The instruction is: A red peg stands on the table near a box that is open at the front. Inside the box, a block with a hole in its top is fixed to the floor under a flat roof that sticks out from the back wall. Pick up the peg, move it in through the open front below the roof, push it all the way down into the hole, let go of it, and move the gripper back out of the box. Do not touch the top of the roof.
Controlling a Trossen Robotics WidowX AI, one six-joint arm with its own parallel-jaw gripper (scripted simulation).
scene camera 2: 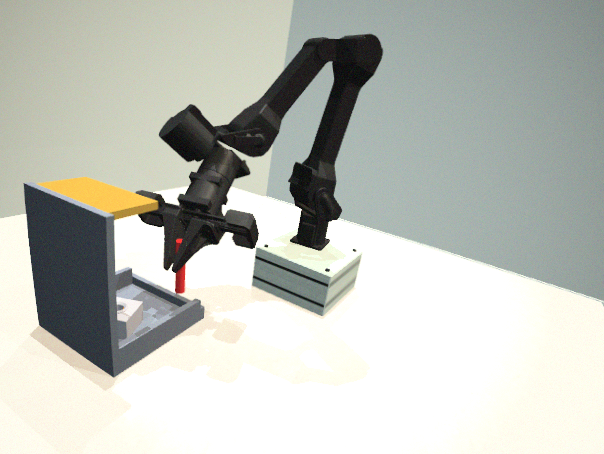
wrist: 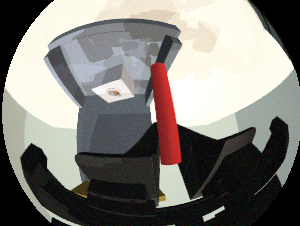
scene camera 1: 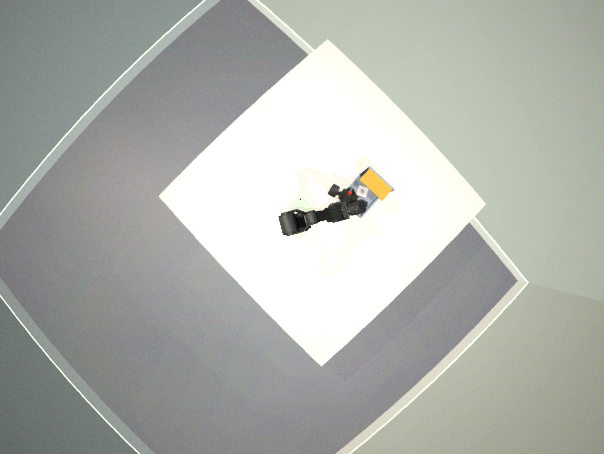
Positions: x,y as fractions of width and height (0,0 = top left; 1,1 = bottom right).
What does the gripper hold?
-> A red peg.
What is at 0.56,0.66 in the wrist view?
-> A red peg.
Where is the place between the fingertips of the gripper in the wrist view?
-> At 0.54,0.56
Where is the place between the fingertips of the gripper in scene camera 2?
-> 0.28,0.60
